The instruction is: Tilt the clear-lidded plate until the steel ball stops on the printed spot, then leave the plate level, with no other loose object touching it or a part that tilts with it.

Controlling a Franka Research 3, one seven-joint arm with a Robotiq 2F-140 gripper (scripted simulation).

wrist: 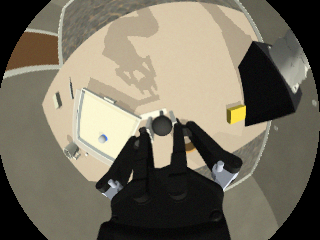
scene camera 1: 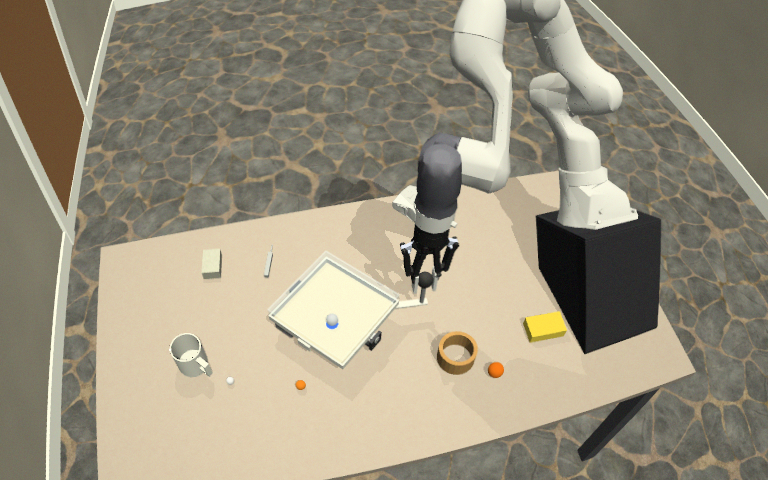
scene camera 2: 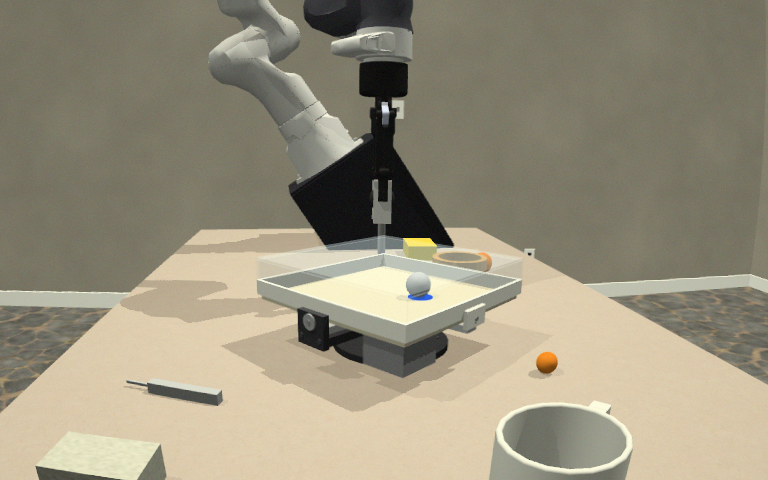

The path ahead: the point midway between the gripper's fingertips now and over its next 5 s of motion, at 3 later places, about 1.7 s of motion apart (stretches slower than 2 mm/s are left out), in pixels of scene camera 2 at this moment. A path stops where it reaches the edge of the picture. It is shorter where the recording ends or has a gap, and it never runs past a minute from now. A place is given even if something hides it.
My gripper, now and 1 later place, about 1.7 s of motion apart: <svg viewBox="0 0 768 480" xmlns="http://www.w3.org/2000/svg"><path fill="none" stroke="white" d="M381 221L382 193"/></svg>
